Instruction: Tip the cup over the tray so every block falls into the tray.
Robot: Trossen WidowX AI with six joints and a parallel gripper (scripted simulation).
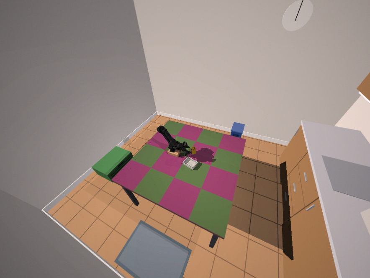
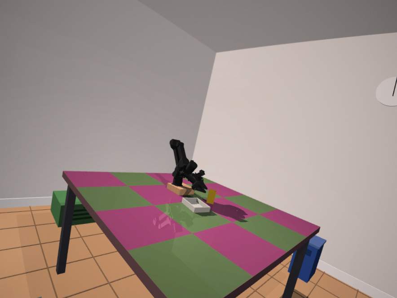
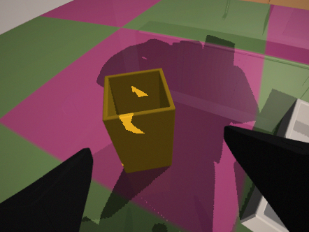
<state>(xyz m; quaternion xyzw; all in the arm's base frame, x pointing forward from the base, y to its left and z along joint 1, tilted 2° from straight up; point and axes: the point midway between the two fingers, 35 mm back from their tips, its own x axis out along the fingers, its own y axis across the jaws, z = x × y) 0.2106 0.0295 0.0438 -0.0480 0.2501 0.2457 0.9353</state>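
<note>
My gripper tip is now 3 cm short of the red block, 3 cm to the right of it and 3 cm above it. The rest, counted from my gripper tip: orange block (3 cm ahead, 3 cm to the left, 5 cm below); then yellow square cup (3 cm ahead, 3 cm to the left, 5 cm below).
</note>
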